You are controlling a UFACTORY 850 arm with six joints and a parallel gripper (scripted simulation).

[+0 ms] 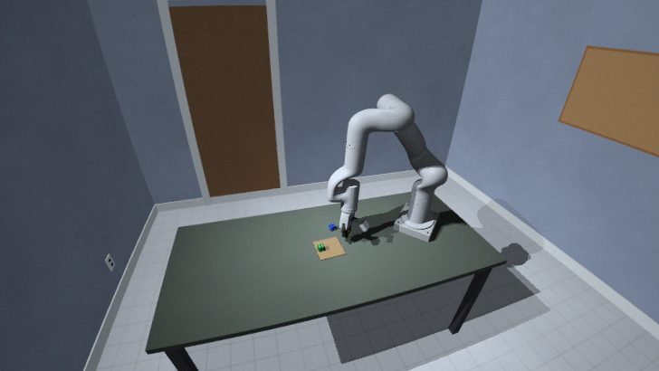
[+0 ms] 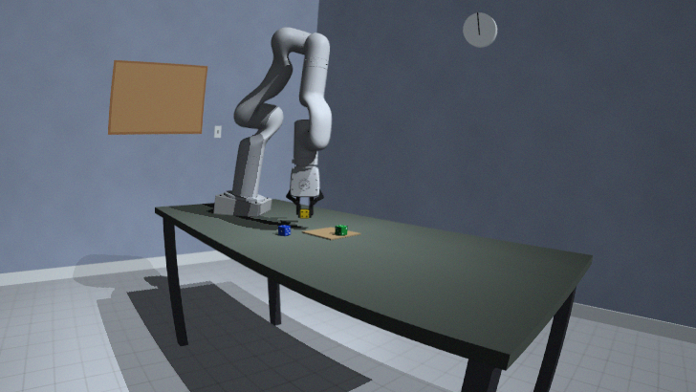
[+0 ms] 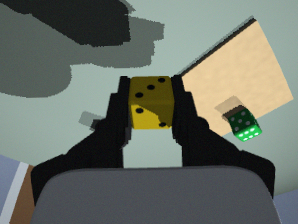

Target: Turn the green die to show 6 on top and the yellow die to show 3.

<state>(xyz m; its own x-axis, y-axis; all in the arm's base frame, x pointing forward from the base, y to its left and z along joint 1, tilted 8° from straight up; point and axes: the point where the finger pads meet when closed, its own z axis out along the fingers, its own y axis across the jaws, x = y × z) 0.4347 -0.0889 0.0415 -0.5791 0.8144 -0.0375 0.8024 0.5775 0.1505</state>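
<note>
The tan mat lies 110 mm ahead of my hand, 10 mm to the left of it and 60 mm below it. Also, from my hand: green die 160 mm ahead, 40 mm below; then yellow die 10 mm below; then blue die 20 mm ahead, 120 mm to the right, 50 mm below.
</note>
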